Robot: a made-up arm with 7 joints.
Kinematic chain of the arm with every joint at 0, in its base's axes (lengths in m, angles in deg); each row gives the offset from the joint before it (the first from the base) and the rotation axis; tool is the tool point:
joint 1: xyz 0 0 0.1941 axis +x
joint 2: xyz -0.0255 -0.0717 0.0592 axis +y
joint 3: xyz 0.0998 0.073 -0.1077 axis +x
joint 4: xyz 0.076 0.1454 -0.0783 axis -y
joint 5: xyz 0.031 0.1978 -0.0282 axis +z
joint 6: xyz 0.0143 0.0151 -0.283 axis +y
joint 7: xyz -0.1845 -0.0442 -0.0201 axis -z
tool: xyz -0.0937 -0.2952 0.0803
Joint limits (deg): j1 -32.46..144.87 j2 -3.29..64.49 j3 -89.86..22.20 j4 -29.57..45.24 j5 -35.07..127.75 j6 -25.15..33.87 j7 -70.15..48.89
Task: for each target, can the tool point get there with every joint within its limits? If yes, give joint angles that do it. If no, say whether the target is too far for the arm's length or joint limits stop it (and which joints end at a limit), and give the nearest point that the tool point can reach.
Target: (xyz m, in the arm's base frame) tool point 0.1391 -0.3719 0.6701
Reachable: no: joint limits stop it (at a limit: joint 1, joint 3, joint 4, joint 5, joint 7) | nearest point 0.1639 -0.3823 0.7206 | short by 0.057 m
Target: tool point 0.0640 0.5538 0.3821
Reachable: yes | joints 111.20 21.62 -8.69 -19.06 63.61 -19.04 -20.10
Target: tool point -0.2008 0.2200 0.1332
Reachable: yes | joints 110.93 20.12 -59.65 -4.31 -19.16 26.11 -6.64
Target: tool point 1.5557 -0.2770 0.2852
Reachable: no: too far | nearest point 0.7812 -0.1779 0.3121 | short by 0.781 m
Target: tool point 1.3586 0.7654 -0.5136
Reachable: no: too far | nearest point 0.6789 0.3862 -0.1630 | short by 0.854 m
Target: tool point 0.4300 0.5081 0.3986
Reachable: yes | joints 107.04 33.26 0.73 37.30 108.88 -17.95 30.17
